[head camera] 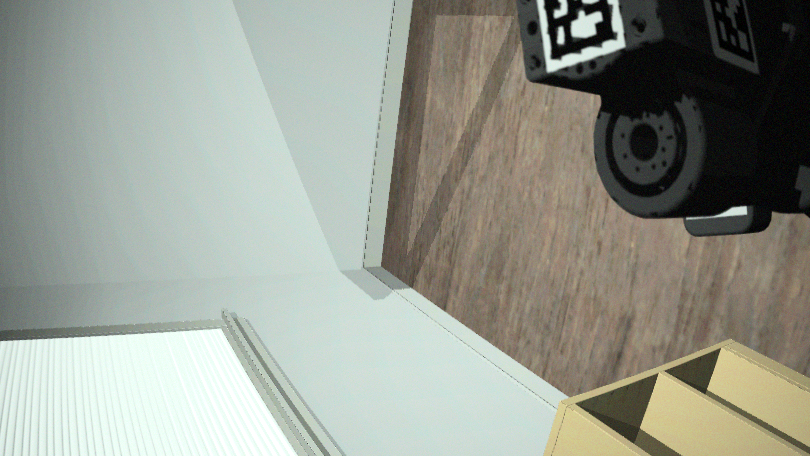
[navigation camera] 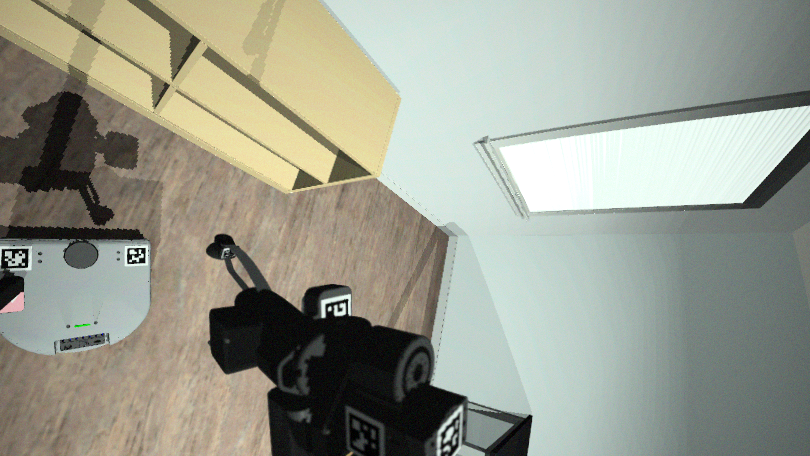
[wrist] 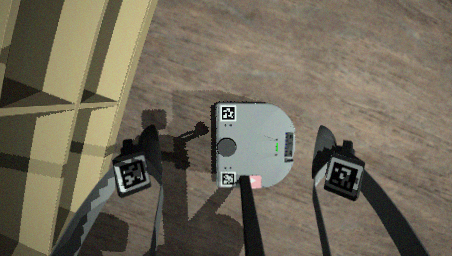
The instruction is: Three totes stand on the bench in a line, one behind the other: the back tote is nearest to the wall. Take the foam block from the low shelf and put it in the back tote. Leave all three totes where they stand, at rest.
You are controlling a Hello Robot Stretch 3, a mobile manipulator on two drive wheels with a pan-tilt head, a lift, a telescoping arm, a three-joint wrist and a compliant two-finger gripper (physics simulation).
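Where they show: gripper, fingertip midpoint: [navigation camera: 219, 293] [wrist: 236, 143]; robot's base at its link origin: [navigation camera: 82, 253] [wrist: 228, 139].
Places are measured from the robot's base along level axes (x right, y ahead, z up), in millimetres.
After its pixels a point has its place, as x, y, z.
The foam block and the three totes do not show in these views. The low shelf unit, pale wood with open compartments, is at the lower right of the head view [head camera: 583, 433] @[682, 320, 610], at the upper left of the navigation view [navigation camera: 340, 96] @[548, 492, 610] and along the left of the wrist view [wrist: 131, 60] @[348, 410, 72]. My gripper [navigation camera: 221, 247] [wrist: 236, 143] @[156, -22, 815] is open, its two fingers wide apart with no object between them. It hangs high above the floor, between the shelf unit and my wrist in the navigation view, pointing back toward my base. The fingers are hidden in the head view.
My grey base [navigation camera: 107, 288] @[59, -93, 160] [wrist: 265, 120] @[104, -142, 160] stands on the wooden floor [head camera: 510, 271] @[1585, 102, 0]. A bright window [head camera: 113, 390] @[1710, 360, 1267] [navigation camera: 651, 164] @[1594, 401, 1513] is in the wall by the room corner. A black-edged object [navigation camera: 522, 433] with glassy sides shows partly behind my wrist at the bottom of the navigation view.
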